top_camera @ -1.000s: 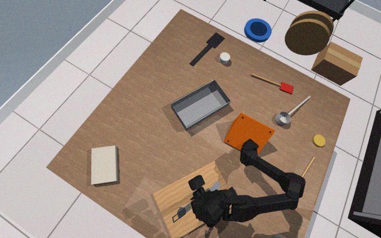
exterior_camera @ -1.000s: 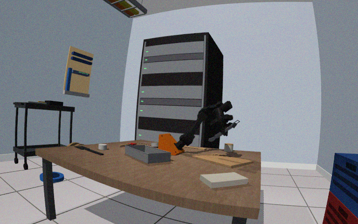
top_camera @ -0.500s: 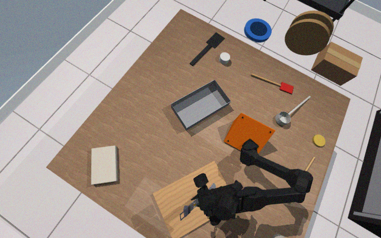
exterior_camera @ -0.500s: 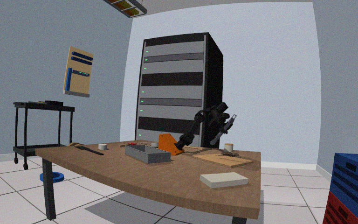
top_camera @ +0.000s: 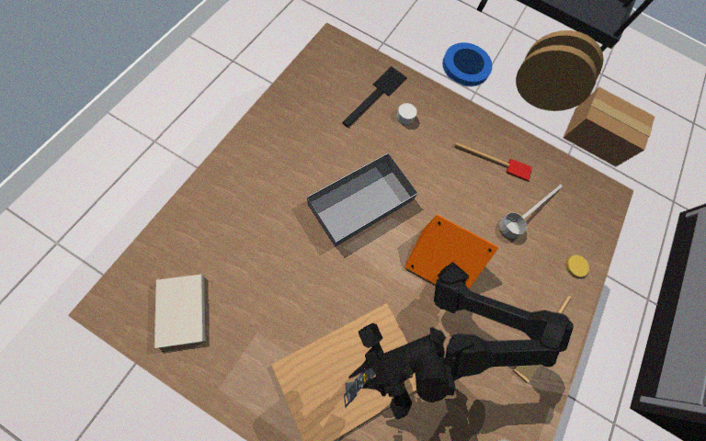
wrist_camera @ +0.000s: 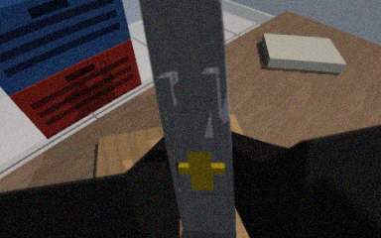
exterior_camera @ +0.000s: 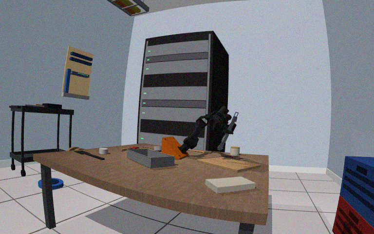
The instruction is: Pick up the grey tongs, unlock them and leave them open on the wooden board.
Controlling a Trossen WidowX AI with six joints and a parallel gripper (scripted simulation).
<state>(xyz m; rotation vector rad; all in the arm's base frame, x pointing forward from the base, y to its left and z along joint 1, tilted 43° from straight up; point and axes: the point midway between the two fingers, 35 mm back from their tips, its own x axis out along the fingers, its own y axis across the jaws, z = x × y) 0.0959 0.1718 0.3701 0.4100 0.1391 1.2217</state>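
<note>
My gripper tip is 200 mm above the wooden board, 10 mm to the left of it and 10 mm past it. From my gripper tip the other things lie so: yellow lock piece 30 mm to the right, 20 mm behind, 20 mm above; then grey roasting tin 430 mm to the right, 270 mm ahead, 170 mm below; then block 460 mm ahead, 190 mm below, 150 mm to the left.
</note>
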